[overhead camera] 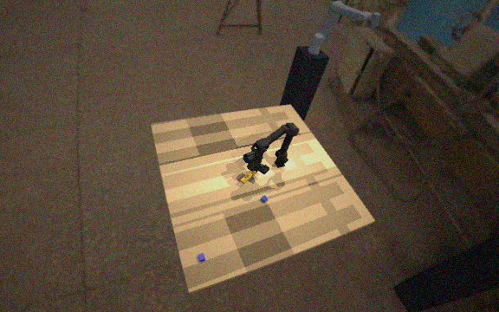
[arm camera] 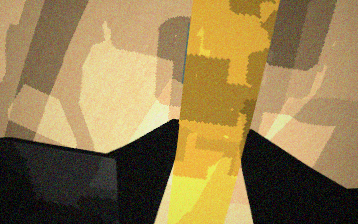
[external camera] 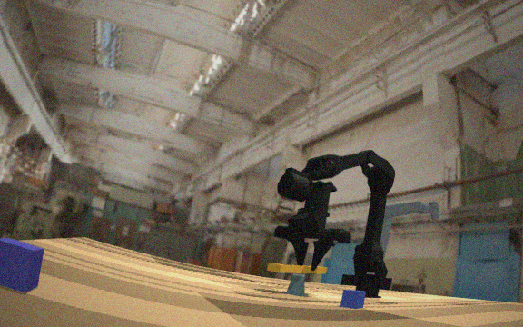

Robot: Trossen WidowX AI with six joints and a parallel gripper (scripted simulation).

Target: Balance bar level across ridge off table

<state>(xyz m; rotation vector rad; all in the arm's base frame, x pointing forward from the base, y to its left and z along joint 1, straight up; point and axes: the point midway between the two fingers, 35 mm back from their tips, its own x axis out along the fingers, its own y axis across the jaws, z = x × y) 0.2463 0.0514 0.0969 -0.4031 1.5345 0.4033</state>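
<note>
Right now the yellow bar is 2 cm ahead of my gripper tip and 1 cm to the left of it. Also, from my gripper tip: blue cube 49 cm ahead, 45 cm to the left, 5 cm below.
</note>
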